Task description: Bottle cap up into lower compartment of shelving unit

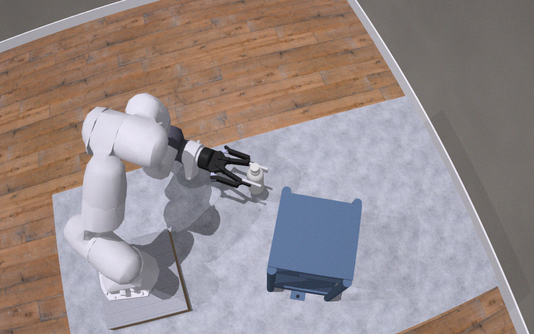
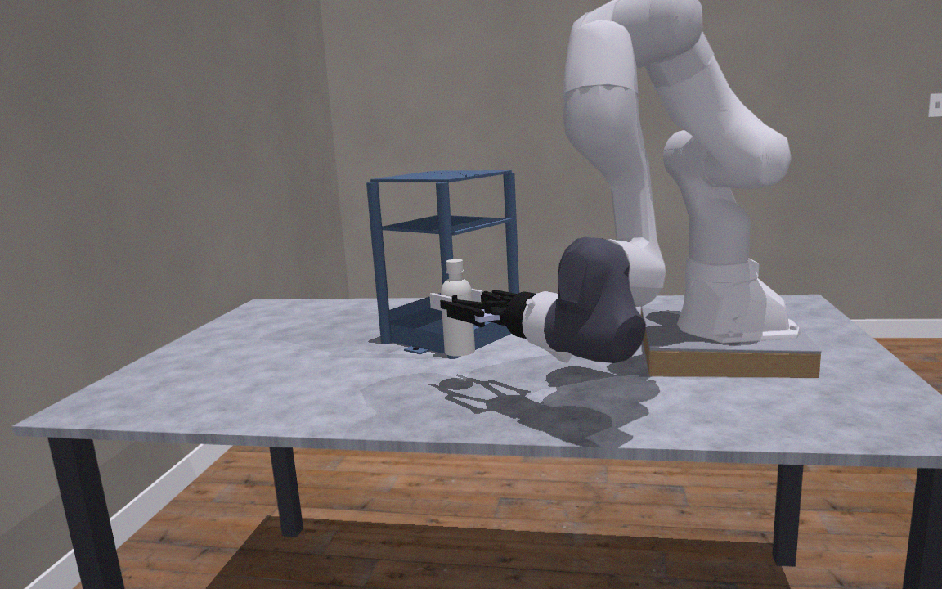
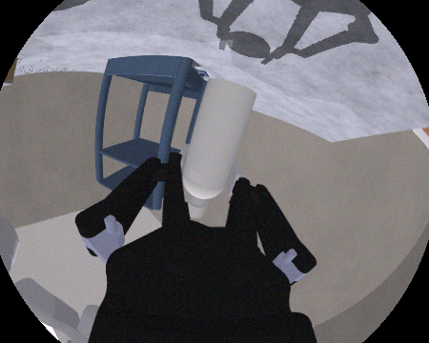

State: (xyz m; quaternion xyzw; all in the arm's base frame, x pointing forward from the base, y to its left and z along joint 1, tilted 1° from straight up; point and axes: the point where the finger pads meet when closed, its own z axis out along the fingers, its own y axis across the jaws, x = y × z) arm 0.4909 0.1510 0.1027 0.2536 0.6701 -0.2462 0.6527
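My gripper is now 7 cm short of the blue shelving unit, 30 cm to the left of it and 2 cm below it. The rest, counted from my hand: white bottle: 1 cm above.
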